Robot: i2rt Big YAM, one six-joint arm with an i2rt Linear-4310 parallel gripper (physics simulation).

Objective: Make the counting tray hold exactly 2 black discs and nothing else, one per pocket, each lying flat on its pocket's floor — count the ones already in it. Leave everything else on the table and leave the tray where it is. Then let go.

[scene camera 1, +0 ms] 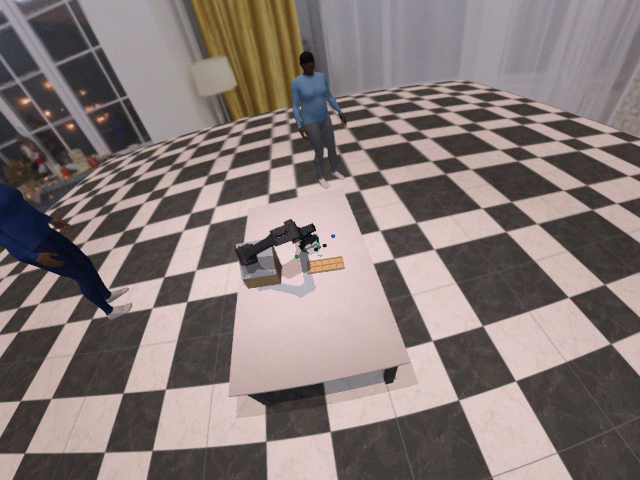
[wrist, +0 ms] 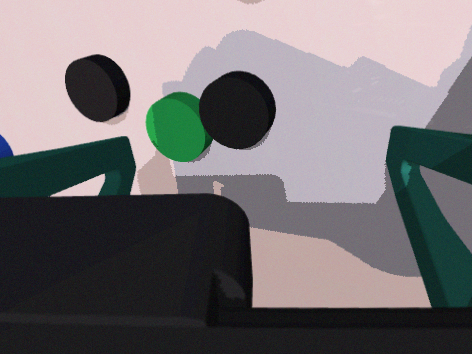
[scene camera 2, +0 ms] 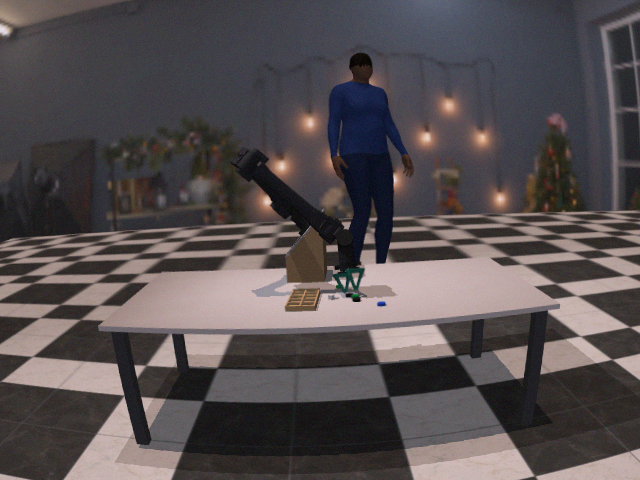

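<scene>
The counting tray [scene camera 1: 326, 271] [scene camera 2: 301, 308] is a tan pocketed tray on the table; no disc can be made out in its pockets at this size. My gripper [scene camera 2: 349, 290] [wrist: 256, 147] is open and empty, pointing down above the discs. One black disc [scene camera 1: 316, 249] [wrist: 235, 110] lies between the fingertips in the wrist view, touching or nearly touching a green disc [scene camera 1: 318, 246] [wrist: 177, 127] on its left. Another black disc [scene camera 1: 324, 245] [scene camera 2: 356, 299] [wrist: 90, 90] lies apart, farther left and beyond the left fingertip in the wrist view.
A blue disc [scene camera 1: 332, 236] [scene camera 2: 381, 303] [wrist: 4, 147] lies past the separate black disc. A small whitish piece [scene camera 1: 319, 255] [scene camera 2: 331, 297] lies between the discs and the tray. Another green disc [scene camera 1: 296, 256] [scene camera 2: 338, 286] lies nearer the arm's box-like base [scene camera 1: 262, 280] [scene camera 2: 306, 266].
</scene>
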